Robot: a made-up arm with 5 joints.
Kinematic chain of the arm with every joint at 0, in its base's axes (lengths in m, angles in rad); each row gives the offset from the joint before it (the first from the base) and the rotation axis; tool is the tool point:
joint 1: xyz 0 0 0.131 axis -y
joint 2: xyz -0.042 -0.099 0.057 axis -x
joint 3: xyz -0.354 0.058 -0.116 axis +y
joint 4: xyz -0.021 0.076 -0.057 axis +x
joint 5: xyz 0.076 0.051 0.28 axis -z
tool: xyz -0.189 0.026 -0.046
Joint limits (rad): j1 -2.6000..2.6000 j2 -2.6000..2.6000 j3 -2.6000..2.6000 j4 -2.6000..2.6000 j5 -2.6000..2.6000
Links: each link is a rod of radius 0.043 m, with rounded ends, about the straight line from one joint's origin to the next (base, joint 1, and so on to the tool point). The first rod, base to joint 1, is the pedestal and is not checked.
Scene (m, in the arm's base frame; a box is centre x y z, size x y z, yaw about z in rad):
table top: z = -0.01
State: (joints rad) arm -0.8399 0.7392 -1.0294 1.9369 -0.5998
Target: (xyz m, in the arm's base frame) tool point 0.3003 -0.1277 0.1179
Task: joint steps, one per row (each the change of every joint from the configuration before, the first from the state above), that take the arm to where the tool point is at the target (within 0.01 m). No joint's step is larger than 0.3 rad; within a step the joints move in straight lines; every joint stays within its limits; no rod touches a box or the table.
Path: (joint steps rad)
1: -0.2899 0.1365 -0.1397 -0.0803 -0.1727
2: -0.2899 0.1365 -0.1396 -0.0803 -0.1727
3: -0.2899 0.1365 -0.1397 -0.0803 -0.1726
4: -0.2899 0.1365 -0.1397 -0.0803 -0.1727
5: -0.2900 0.1365 -0.1396 -0.0803 -0.1727
6: -0.2899 0.1365 -0.1397 -0.0803 -0.1727

